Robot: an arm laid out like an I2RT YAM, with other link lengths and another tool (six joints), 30 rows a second.
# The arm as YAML. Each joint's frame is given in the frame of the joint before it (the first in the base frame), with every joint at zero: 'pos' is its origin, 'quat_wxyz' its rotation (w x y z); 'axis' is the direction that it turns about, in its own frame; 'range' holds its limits. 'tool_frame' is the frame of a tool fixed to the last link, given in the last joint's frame.
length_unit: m
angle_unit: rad
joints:
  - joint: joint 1
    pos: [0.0, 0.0, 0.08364]
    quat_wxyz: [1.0, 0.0, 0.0, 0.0]
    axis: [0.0, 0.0, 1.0]
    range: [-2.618, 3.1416]
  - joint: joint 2
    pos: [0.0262, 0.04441, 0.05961]
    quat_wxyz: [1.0, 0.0, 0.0, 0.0]
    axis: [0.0, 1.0, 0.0]
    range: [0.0, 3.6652]
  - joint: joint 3
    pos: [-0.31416, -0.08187, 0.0]
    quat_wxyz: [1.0, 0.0, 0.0, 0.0]
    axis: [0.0, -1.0, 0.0]
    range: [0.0, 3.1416]
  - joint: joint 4
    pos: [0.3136, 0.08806, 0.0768]
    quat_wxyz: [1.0, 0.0, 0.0, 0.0]
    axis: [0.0, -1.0, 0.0]
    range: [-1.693, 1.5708]
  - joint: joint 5
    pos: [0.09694, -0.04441, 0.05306]
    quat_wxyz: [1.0, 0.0, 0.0, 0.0]
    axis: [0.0, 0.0, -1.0]
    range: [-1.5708, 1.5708]
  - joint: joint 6
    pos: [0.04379, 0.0, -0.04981]
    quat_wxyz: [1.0, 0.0, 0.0, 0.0]
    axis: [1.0, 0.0, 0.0]
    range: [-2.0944, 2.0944]
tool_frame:
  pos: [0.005, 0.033, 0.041]
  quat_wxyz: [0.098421, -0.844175, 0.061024, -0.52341]
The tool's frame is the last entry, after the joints.
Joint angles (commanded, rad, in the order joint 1, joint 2, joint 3, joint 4, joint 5, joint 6), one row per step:
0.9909 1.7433 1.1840 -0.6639 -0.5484 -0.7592
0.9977 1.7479 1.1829 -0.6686 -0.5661 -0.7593
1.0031 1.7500 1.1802 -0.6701 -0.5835 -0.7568
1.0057 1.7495 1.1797 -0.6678 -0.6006 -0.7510
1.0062 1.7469 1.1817 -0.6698 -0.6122 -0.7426
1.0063 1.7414 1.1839 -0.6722 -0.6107 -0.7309
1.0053 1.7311 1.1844 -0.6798 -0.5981 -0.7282
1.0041 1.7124 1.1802 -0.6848 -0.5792 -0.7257
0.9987 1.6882 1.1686 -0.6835 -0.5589 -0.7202
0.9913 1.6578 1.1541 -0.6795 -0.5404 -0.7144
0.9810 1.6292 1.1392 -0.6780 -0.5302 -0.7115
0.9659 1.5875 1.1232 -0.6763 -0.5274 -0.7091
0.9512 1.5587 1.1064 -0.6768 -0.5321 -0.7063
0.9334 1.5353 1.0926 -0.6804 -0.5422 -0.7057
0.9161 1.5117 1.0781 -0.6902 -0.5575 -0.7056
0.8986 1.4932 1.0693 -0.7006 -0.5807 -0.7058
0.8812 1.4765 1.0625 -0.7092 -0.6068 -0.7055
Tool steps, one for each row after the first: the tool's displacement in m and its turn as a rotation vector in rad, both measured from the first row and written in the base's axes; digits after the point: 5 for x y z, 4 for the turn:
-0.00331 0.00078 -0.00132 0.0004 0.0196 0.0128
-0.00608 0.00117 -0.00200 0.0032 0.0381 0.0220
-0.00728 0.00167 -0.00065 0.0121 0.0535 0.0257
-0.00750 0.00186 0.00190 0.0175 0.0658 0.0236
-0.00734 0.00202 0.00485 0.0176 0.0679 0.0141
-0.00754 0.00061 0.00805 0.0132 0.0576 0.0067
-0.00842 -0.00218 0.01265 0.0111 0.0388 -0.0028
-0.00828 -0.00682 0.01698 0.0113 0.0182 -0.0196
-0.00803 -0.01274 0.02284 0.0175 -0.0039 -0.0382
-0.00714 -0.01949 0.02800 0.0245 -0.0186 -0.0547
-0.00598 -0.02889 0.03799 0.0455 -0.0344 -0.0728
-0.00463 -0.03715 0.04282 0.0566 -0.0358 -0.0878
-0.00204 -0.04529 0.04668 0.0662 -0.0315 -0.1021
-0.00050 -0.05401 0.05013 0.0732 -0.0200 -0.1133
0.00165 -0.06160 0.05423 0.0845 -0.0028 -0.1214
0.00399 -0.06862 0.05866 0.0992 0.0155 -0.1285

